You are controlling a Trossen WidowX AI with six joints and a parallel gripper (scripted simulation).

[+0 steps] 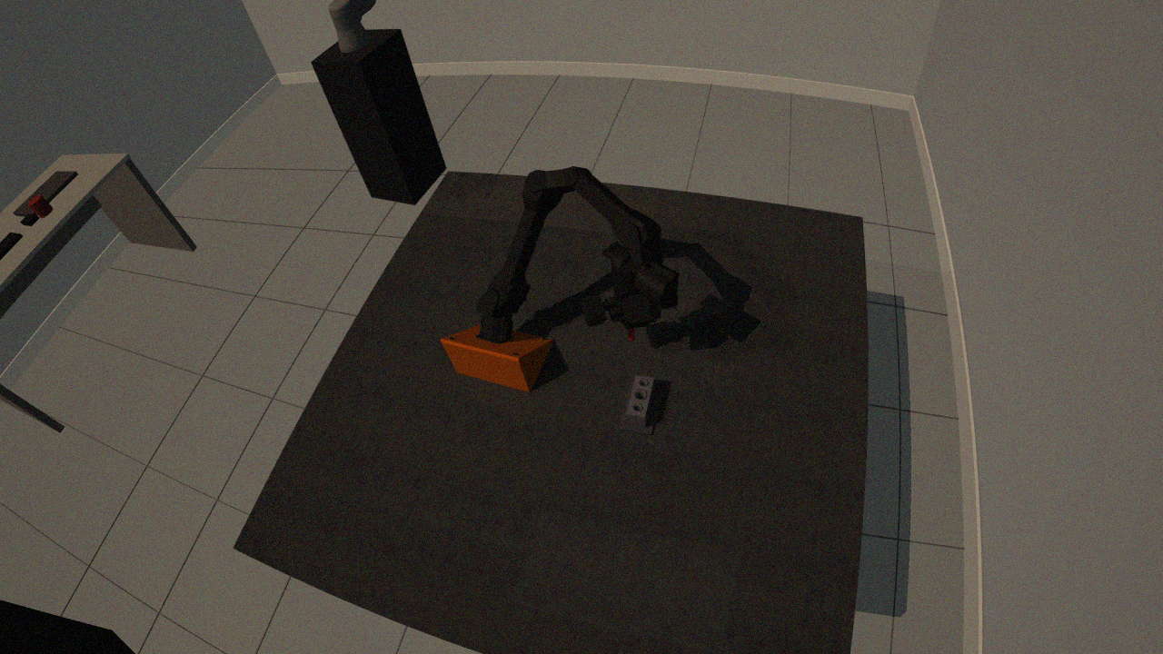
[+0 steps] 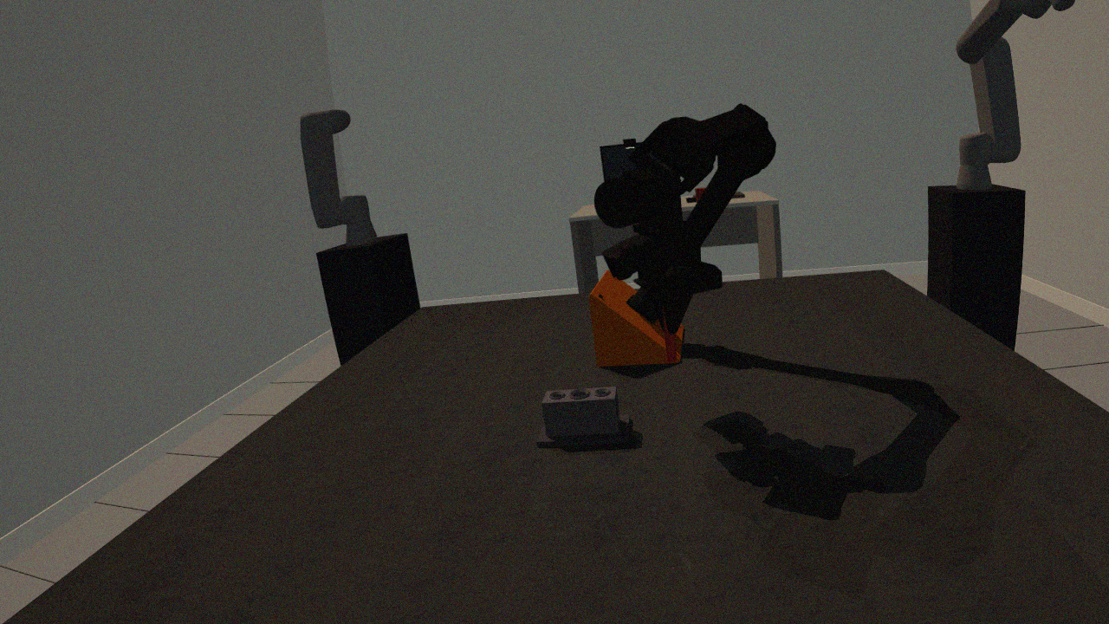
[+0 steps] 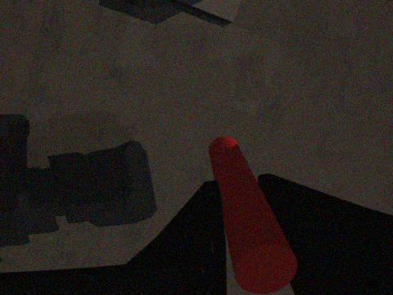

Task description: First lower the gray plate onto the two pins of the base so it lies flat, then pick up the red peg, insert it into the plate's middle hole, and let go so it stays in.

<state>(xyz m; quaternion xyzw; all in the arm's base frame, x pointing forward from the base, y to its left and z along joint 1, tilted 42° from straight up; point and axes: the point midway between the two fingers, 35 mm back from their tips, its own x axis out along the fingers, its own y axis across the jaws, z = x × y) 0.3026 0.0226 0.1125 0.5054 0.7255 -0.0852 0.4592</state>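
Right now the gray plate is 120 mm to the right of my gripper tip, 70 mm below it and 60 mm ahead of it. Also, from my gripper tip: red peg: right at my gripper tip; base: 120 mm to the right, 110 mm below, 60 mm ahead.
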